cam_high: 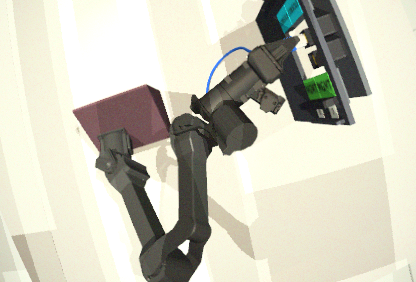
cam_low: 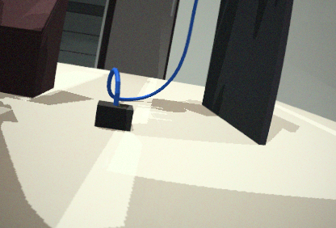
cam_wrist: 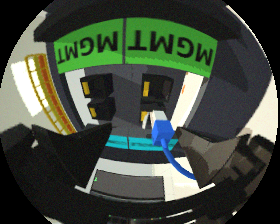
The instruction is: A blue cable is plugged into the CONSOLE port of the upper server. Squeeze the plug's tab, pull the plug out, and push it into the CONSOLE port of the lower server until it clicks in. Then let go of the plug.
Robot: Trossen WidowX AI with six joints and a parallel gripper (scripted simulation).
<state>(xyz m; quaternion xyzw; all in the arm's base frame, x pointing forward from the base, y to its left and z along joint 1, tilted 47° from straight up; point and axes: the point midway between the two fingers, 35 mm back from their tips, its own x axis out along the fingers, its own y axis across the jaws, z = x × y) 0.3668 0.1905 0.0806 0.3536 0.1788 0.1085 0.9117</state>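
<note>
The blue plug lies 20 mm ahead of my gripper tip and 10 mm below it. The rest, counted from my gripper tip: black block: 160 mm behind, 180 mm to the right, 290 mm below.
</note>
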